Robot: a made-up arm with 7 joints.
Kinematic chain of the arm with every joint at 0, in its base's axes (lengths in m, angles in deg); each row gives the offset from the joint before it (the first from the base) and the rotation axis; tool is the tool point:
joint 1: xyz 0 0 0.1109 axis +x
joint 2: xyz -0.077 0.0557 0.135 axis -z
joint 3: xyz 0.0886 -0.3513 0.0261 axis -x
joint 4: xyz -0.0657 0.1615 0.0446 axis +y
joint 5: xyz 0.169 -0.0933 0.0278 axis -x
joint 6: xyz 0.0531 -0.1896 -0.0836 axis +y
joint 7: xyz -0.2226 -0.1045 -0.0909 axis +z
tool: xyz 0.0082 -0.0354 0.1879
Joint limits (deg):
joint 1: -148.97..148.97
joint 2: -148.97..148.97
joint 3: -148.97..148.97
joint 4: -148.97..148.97
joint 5: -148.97..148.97
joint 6: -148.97..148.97
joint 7: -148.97..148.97
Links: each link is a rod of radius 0.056 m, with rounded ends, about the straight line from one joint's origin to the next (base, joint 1, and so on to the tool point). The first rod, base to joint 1, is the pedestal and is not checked.
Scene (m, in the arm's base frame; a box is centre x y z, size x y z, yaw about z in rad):
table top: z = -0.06
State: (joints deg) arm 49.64 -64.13 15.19 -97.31 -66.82 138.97 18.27
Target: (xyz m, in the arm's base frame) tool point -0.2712 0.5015 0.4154
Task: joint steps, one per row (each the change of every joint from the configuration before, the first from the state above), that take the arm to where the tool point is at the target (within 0.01 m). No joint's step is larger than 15 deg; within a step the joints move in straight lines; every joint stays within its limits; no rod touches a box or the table.
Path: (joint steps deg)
1: -12.87 -13.34 6.85 7.75 -5.83 2.50 -0.94
2: -12.86 -13.34 6.84 7.75 -5.84 2.50 -0.95
3: -12.87 -13.33 6.85 7.75 -5.83 2.50 -0.94
4: -12.86 -13.34 6.85 7.75 -5.84 2.50 -0.94

